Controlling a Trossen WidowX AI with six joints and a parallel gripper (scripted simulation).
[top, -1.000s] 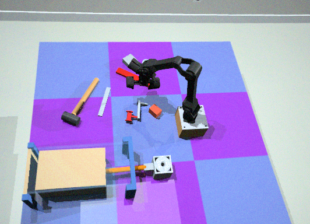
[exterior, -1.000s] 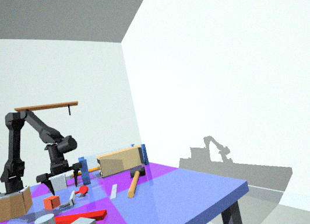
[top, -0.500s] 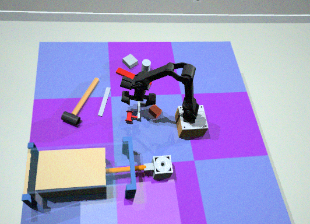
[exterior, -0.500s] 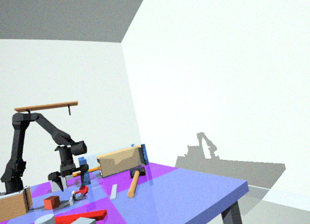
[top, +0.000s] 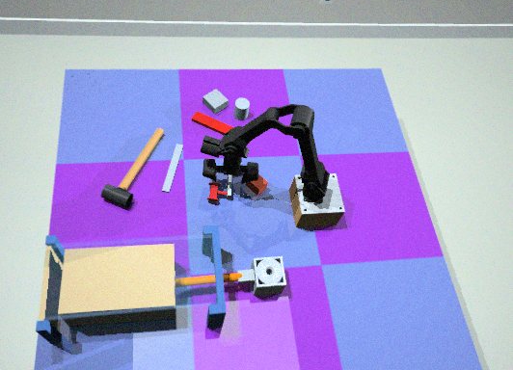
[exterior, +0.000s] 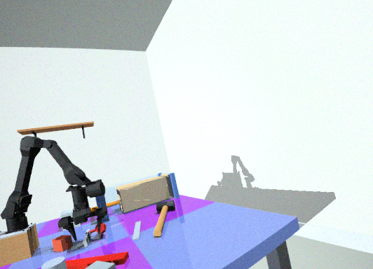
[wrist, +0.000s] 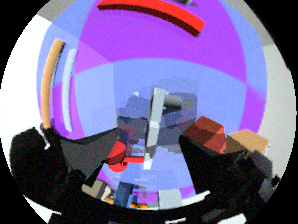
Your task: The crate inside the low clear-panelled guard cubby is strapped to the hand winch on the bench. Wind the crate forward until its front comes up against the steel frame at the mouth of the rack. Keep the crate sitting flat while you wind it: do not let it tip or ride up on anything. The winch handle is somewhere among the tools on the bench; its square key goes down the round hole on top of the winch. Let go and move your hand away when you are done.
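Now: gripper tip 1 cm to the right of the winch handle and 1 cm short of it. The rest, counted from my gripper tip: red bar (23 cm to the right, 5 cm ahead, 1 cm below); grey strip (20 cm ahead, 4 cm to the right, 1 cm below); red knob (5 cm to the left, 3 cm ahead, 1 cm above).
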